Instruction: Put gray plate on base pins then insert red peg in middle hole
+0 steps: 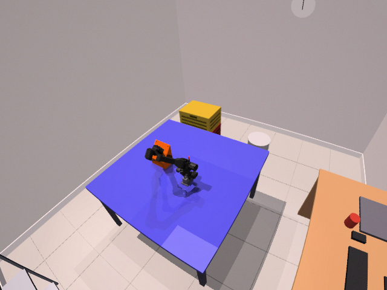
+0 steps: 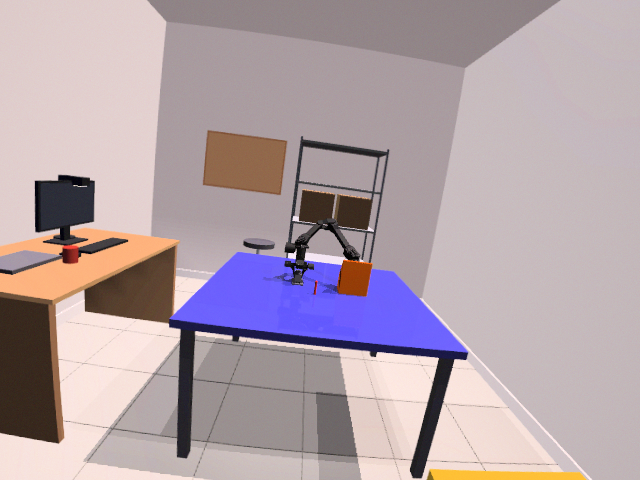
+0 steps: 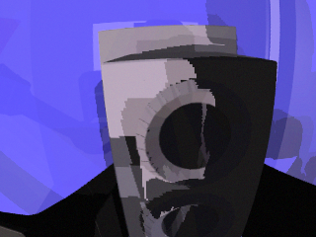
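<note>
Right now my gripper tip is 20 mm above the base. Also, from my gripper tip: red peg: 130 mm behind, 170 mm to the left, 10 mm above; gray plate: 30 mm above.
</note>
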